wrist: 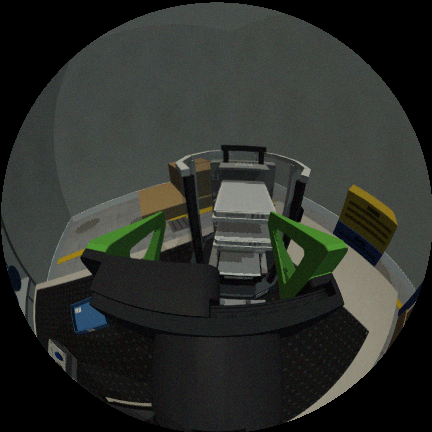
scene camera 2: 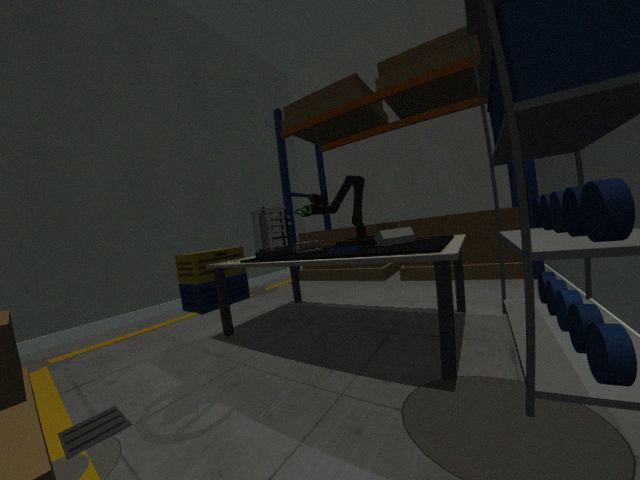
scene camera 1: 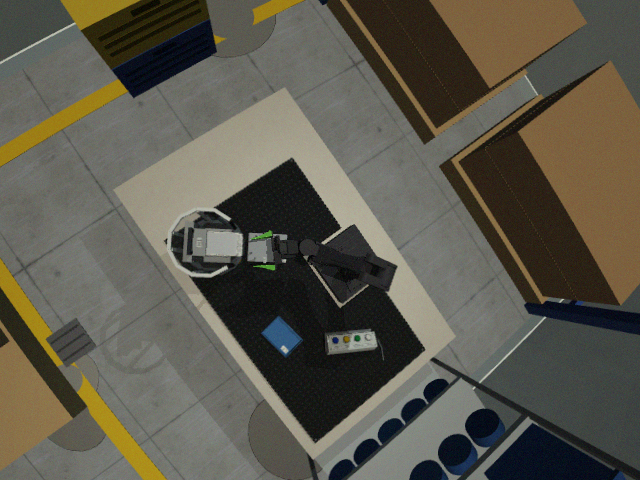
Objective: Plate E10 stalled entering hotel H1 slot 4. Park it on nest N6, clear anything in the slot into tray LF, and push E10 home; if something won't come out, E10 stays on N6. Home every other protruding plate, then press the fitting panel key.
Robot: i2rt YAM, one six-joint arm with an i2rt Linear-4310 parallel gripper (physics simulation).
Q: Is my gripper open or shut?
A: Open.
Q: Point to a blue tray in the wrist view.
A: At 88,317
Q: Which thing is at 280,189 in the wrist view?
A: A round plate rack.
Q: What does my gripper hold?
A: Nothing.
